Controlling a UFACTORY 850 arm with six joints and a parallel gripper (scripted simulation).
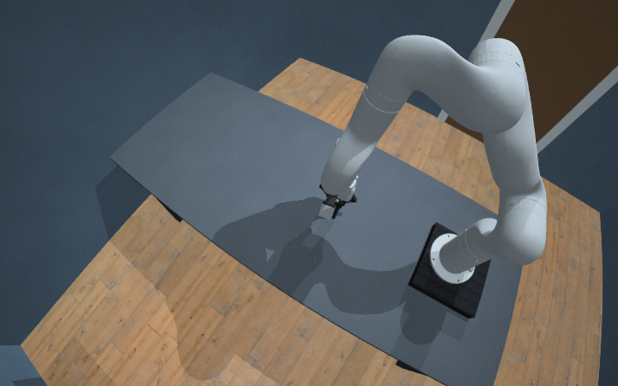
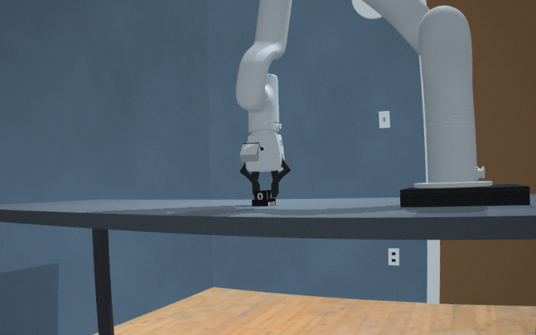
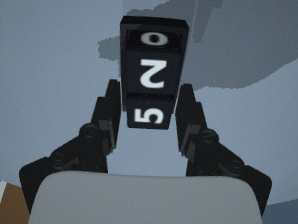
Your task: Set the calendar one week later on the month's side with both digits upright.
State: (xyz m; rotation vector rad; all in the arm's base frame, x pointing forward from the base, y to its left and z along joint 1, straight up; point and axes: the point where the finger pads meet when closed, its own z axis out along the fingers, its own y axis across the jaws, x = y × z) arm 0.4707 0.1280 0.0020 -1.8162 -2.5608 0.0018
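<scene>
Right now the black tray is 10 mm behind my hand, 20 mm to the left of it and 30 mm below it. The rest, counted from my hand: calendar cube (10 mm behind, 30 mm to the left, 10 mm below).
</scene>
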